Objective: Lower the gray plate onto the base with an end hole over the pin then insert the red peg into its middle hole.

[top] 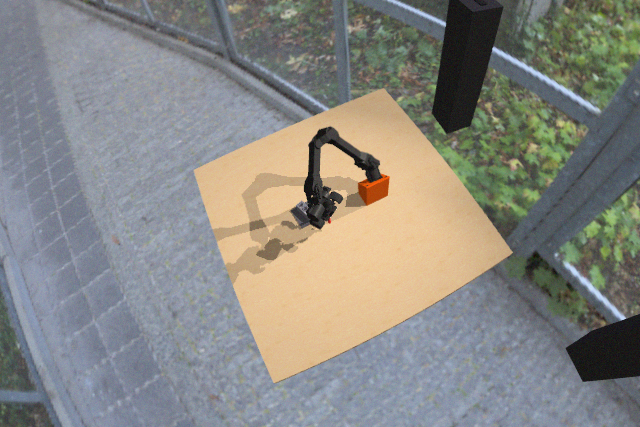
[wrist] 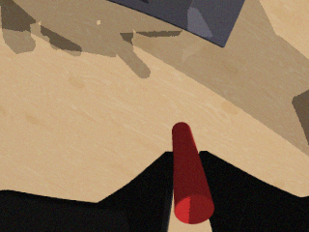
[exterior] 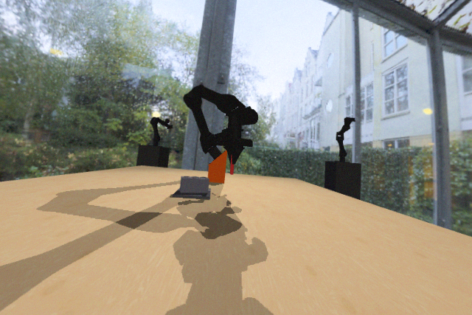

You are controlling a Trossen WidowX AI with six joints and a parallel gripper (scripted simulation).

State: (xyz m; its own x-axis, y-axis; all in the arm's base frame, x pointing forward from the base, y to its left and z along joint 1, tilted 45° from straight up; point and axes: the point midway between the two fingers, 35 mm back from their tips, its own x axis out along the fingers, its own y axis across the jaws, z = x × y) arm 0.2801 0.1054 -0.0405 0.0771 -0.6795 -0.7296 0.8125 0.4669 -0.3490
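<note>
The gray plate is 8 cm ahead of my gripper tip, 12 cm to the right of it and 7 cm below it. Also, from my gripper tip: dark flat base (7 cm ahead, 11 cm to the right, 11 cm below); red peg (right at my gripper tip).
</note>
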